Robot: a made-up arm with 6 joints.
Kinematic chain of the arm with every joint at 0, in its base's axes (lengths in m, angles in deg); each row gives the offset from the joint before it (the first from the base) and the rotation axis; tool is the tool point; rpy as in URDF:
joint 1: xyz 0 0 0.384 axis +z
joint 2: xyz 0 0 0 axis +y
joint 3: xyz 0.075 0 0.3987 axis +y
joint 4: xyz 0.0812 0 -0.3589 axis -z
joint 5: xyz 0 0 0 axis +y
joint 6: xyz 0.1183 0 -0.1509 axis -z
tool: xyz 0 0 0 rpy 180 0 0
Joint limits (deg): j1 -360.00..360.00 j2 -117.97..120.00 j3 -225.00..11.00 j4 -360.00..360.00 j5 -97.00..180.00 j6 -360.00..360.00
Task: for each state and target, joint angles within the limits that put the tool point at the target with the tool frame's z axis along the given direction. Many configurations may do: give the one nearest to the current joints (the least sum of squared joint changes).
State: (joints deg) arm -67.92 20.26 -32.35 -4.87 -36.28 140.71
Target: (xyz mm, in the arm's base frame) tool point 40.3 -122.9 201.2 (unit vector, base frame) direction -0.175 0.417 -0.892
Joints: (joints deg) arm -67.32 16.44 10.90 4.90 -0.46 140.71
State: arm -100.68 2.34 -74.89 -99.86 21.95 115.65
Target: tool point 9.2 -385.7 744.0 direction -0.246 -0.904 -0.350
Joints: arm -100.49 -34.40 -38.71 -50.58 5.74 115.65
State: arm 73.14 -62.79 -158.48 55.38 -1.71 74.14
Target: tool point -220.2 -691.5 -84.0 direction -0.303 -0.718 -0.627
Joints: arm 63.46 -107.93 -199.45 62.24 -3.23 74.14
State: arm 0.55 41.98 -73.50 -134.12 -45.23 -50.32
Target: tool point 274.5 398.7 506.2 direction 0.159 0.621 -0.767
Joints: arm 40.45 8.17 -66.86 -136.04 -32.16 -50.32
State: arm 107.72 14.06 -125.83 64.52 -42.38 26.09
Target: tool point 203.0 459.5 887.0 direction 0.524 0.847 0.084
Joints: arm 85.22 -6.69 -76.92 68.01 -29.15 26.09
